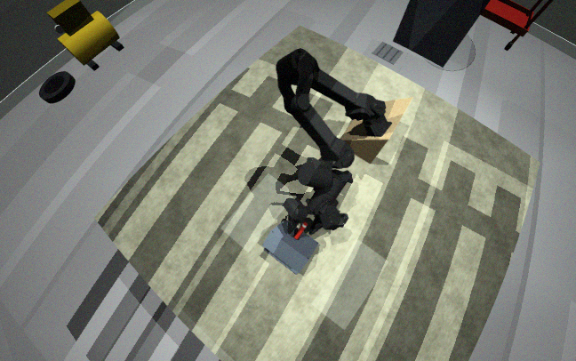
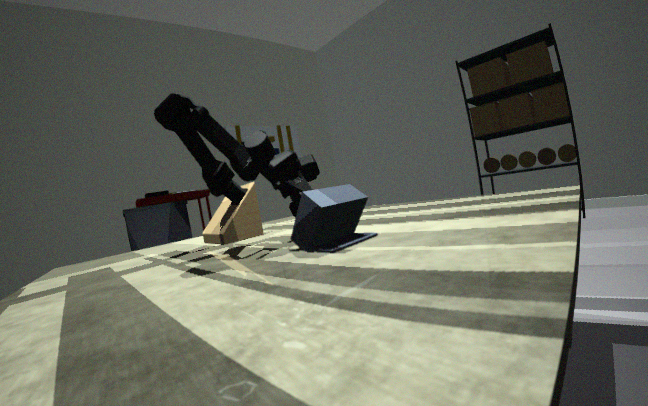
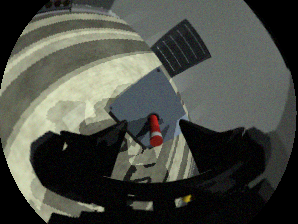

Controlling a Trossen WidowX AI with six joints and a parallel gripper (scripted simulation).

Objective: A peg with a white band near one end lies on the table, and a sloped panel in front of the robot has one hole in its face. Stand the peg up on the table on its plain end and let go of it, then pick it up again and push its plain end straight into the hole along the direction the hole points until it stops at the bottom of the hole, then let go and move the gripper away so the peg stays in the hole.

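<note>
Now: the red peg 1 cm behind my gripper tip and 1 cm above it. Round my gripper tip: blue-grey sloped panel: 4 cm ahead, 3 cm below.
</note>
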